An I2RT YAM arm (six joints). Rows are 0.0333 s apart.
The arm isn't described. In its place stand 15 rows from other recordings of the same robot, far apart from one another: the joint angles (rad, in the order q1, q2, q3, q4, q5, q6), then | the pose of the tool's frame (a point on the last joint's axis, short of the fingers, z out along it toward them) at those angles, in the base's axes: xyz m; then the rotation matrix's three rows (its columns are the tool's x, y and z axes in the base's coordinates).
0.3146, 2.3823, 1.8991, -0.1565, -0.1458, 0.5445 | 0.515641 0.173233 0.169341; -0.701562 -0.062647 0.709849; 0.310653 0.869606 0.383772; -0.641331 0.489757 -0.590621
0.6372, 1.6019, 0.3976, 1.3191, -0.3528, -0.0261 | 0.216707 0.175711 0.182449; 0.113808 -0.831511 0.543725; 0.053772 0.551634 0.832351; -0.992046 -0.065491 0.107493
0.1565, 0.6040, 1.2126, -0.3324, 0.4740, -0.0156 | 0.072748 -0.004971 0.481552; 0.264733 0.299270 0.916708; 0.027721 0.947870 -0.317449; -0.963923 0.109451 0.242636
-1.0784, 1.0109, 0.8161, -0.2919, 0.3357, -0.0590 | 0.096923 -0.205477 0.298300; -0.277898 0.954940 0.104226; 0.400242 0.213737 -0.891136; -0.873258 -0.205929 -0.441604
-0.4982, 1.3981, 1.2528, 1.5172, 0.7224, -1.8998 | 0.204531 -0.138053 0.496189; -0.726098 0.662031 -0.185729; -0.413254 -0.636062 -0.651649; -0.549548 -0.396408 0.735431
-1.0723, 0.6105, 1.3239, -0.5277, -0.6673, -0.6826 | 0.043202 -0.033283 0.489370; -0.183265 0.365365 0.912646; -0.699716 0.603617 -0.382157; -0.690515 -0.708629 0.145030
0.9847, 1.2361, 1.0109, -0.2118, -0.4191, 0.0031 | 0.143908 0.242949 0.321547; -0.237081 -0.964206 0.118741; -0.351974 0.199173 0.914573; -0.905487 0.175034 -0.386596
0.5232, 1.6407, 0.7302, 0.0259, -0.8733, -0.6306 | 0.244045 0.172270 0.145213; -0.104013 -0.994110 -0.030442; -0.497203 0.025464 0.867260; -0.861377 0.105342 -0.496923
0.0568, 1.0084, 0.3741, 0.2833, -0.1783, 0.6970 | 0.213814 0.018482 0.202489; -0.405818 0.050026 0.912584; 0.609689 0.758679 0.229534; -0.680875 0.649541 -0.338386
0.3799, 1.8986, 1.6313, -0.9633, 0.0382, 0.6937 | 0.366141 0.144735 0.253308; -0.902504 0.283952 0.323818; 0.327604 0.940691 0.088177; -0.279575 0.185664 -0.942001
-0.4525, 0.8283, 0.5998, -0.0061, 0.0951, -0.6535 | 0.178541 -0.090555 0.285517; -0.481095 0.284409 0.829252; -0.439069 0.740557 -0.508717; -0.758792 -0.608840 -0.231404
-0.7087, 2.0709, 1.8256, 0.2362, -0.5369, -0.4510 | 0.394047 -0.313822 0.342924; -0.080739 0.150866 0.985252; -0.424113 0.889331 -0.170933; -0.902003 -0.431659 -0.007820
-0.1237, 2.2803, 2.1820, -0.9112, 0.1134, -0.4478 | 0.495589 -0.065678 0.256870; -0.836226 -0.199365 0.510862; -0.329543 0.927296 -0.177546; -0.438324 -0.316820 -0.841128
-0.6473, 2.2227, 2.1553, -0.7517, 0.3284, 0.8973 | 0.393686 -0.312001 0.288050; 0.220023 0.921120 0.321135; 0.761165 0.043779 -0.647079; -0.610097 0.386809 -0.691492
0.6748, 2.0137, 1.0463, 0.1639, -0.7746, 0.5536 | 0.289438 0.263468 0.112761; -0.912164 -0.406818 -0.049561; -0.248594 0.453101 0.856096; -0.325819 0.793221 -0.514435
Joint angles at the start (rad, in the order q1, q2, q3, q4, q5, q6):
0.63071, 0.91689, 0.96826, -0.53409, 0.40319, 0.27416
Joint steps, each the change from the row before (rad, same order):
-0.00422, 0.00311, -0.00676, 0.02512, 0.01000, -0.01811
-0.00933, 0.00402, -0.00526, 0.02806, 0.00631, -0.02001
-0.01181, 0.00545, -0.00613, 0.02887, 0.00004, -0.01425
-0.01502, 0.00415, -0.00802, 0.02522, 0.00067, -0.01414
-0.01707, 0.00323, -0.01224, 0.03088, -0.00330, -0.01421
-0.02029, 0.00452, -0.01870, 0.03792, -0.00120, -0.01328
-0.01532, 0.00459, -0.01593, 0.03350, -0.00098, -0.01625
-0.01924, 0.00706, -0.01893, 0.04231, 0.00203, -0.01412
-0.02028, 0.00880, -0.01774, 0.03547, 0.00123, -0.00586
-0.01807, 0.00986, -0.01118, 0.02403, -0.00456, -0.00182
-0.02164, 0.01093, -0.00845, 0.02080, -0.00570, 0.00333
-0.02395, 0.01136, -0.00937, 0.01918, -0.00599, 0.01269
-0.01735, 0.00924, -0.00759, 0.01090, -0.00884, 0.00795
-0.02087, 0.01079, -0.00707, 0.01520, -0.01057, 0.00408
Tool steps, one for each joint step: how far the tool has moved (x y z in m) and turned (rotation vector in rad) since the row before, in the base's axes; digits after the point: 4 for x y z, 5 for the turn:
0.0022, 0.0002, -0.0004, -0.01092, -0.01790, -0.00551
0.0030, -0.0004, 0.0002, -0.00938, -0.01987, -0.00690
0.0034, -0.0005, -0.0003, -0.00307, -0.01617, -0.00630
0.0034, -0.0014, -0.0010, -0.00585, -0.01280, -0.01031
0.0036, -0.0017, -0.0018, -0.00355, -0.01387, -0.00886
0.0044, -0.0022, -0.0036, -0.00411, -0.01363, -0.01450
0.0036, -0.0015, -0.0031, -0.00815, -0.01246, -0.00887
0.0047, -0.0021, -0.0037, -0.00569, -0.01561, -0.01650
0.0047, -0.0025, -0.0044, -0.00157, -0.00838, -0.01957
0.0042, -0.0021, -0.0035, 0.00105, -0.00199, -0.01322
0.0045, -0.0029, -0.0031, 0.00553, -0.00028, -0.01731
0.0046, -0.0036, -0.0037, 0.01322, 0.00251, -0.02228
0.0033, -0.0025, -0.0036, 0.00785, 0.00670, -0.01156
0.0040, -0.0032, -0.0033, 0.00618, 0.00388, -0.01227

